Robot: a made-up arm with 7 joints. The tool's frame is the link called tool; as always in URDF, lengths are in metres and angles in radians. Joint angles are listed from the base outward. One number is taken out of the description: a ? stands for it. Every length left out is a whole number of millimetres.
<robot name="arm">
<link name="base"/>
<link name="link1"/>
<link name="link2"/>
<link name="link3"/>
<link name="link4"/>
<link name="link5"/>
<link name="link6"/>
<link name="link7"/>
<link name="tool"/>
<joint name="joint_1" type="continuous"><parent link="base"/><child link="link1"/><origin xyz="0 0.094 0"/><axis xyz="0 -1 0"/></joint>
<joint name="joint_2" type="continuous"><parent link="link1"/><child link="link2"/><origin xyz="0 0 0"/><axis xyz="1 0 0"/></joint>
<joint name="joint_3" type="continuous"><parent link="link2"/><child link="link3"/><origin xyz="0 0 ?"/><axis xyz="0 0 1"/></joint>
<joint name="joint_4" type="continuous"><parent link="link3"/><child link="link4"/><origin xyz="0 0 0"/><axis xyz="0 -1 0"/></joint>
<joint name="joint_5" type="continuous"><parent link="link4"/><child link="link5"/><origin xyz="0 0 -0.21"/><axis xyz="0 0 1"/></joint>
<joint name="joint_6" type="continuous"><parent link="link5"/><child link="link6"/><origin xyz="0 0 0"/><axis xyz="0 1 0"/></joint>
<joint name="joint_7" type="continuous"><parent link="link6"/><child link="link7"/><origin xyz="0 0 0"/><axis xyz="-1 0 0"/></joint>
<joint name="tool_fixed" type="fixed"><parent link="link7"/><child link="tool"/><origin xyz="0 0 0"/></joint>
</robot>
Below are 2 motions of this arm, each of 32 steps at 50 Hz.
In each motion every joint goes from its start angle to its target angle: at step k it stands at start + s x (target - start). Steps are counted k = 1, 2, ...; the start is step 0. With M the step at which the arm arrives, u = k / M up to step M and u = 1 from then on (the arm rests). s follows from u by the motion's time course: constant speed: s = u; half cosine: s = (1 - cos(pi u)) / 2; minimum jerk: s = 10 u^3 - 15 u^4 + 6 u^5.
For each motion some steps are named. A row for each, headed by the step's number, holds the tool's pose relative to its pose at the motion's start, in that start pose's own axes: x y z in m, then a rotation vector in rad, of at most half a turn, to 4 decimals.
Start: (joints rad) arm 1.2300 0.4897 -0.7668 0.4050 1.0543 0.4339 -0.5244
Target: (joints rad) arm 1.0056 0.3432 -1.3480 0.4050 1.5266 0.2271 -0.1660
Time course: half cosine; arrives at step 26
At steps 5, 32:
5: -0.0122 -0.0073 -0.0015 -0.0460 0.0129 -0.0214
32: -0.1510 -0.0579 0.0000 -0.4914 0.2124 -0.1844

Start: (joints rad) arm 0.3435 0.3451 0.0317 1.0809 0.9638 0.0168 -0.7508
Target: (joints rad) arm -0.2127 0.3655 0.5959 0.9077 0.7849 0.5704 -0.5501
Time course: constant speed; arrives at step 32
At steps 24, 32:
24: -0.0193 0.1881 -0.0093 0.4389 0.4135 -0.2648
32: -0.0146 0.2519 0.0066 0.5903 0.5667 -0.3030

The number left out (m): -0.236
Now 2 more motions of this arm.
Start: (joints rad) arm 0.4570 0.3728 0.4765 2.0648 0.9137 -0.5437 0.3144
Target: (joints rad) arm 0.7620 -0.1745 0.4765 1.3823 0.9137 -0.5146 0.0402
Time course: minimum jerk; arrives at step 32
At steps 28, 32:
28: -0.1407 -0.0514 0.0891 1.0722 0.2653 0.2943
32: -0.1430 -0.0541 0.0900 1.0870 0.2729 0.3024

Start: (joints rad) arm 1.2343 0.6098 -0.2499 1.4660 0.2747 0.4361 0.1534
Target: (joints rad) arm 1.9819 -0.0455 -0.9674 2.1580 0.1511 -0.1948 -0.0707
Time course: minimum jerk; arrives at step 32
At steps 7, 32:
7: 0.0233 -0.0186 -0.0052 -0.0411 -0.1419 -0.0210
32: 0.2341 -0.2008 0.1530 -0.7413 -2.0641 -0.0545

